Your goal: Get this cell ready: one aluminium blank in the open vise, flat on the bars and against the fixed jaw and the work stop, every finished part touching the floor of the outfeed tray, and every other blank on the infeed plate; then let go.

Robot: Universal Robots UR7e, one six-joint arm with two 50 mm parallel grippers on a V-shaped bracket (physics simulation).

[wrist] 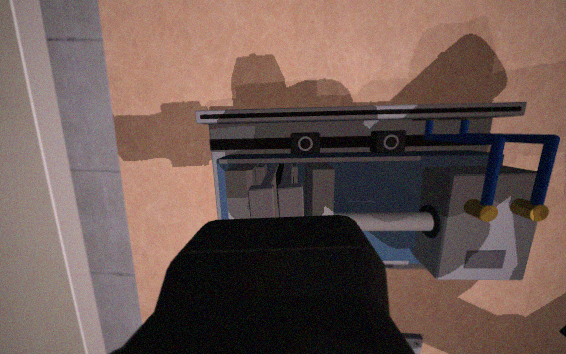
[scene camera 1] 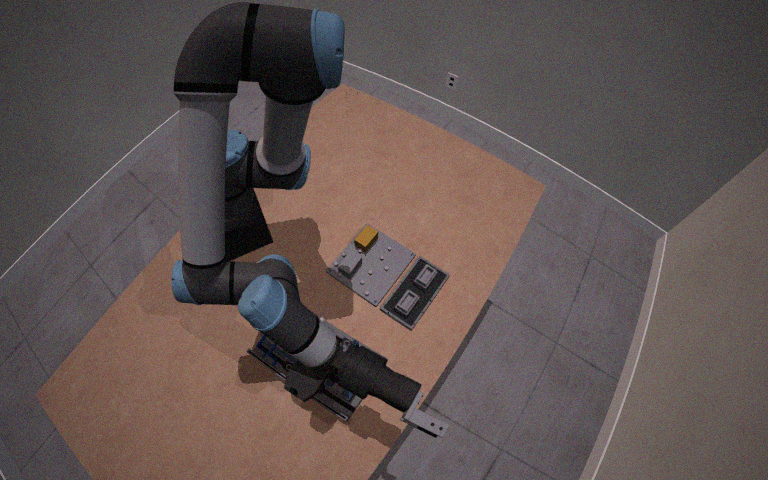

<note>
I see a vise cylinder block (wrist: 447, 188) and a vise rod (wrist: 368, 221).
</note>
